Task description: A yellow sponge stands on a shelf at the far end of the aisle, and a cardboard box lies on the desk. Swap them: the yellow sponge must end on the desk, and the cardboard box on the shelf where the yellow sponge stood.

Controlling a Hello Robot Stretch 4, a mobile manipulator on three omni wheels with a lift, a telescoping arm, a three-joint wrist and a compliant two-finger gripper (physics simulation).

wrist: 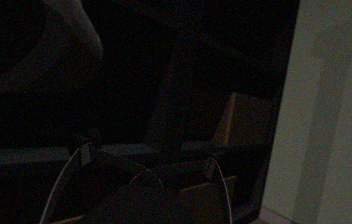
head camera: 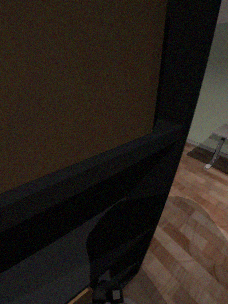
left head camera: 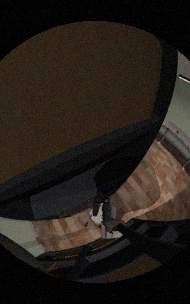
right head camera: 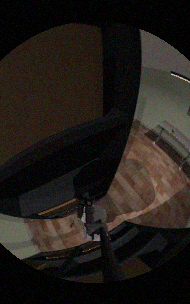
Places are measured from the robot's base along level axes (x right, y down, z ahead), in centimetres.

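Pixels of known places: gripper, between the fingertips: (wrist: pixel 151 147) (left head camera: pixel 92 227) (right head camera: pixel 77 228).
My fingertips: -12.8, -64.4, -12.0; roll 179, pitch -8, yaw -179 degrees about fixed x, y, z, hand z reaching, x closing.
For each thing: its middle in the pictures, then the offset to it from my fingertips, as dx, dy, dz. "spot": a spot on its surface instead. Level surfaces: height alone.
- dark shelf rack, a spot on its surface: (head camera: pixel 185 65) spot: +30.5, -89.8, +48.6
- large brown box, middle of its body: (left head camera: pixel 59 72) (right head camera: pixel 17 93) -3.6, -91.1, +44.9
- Wooden floor, height of its surface: dy +67.1
My gripper (wrist: pixel 151 147) is open in the wrist view, its fingertips well apart in front of a dark shelf, with no object between them. The desk (head camera: pixel 216 154) (right head camera: pixel 164 128) stands beyond the rack, at the right edge of the head views; part of it shows. A tiny yellow-brown thing (left head camera: pixel 177 132) (right head camera: pixel 173 131) is on its top, too small and dim to identify for certain. The yellow sponge cannot be made out in any view.
A dark shelf rack (head camera: pixel 185 65) (left head camera: pixel 169 75) (right head camera: pixel 121 65) with a large brown box (head camera: pixel 75 90) (left head camera: pixel 80 90) (right head camera: pixel 50 80) fills the left and centre, very close. Another brown box (wrist: pixel 247 120) and a pale wall (wrist: pixel 325 125) show in the wrist view. Wooden floor (head camera: pixel 200 220) lies right.
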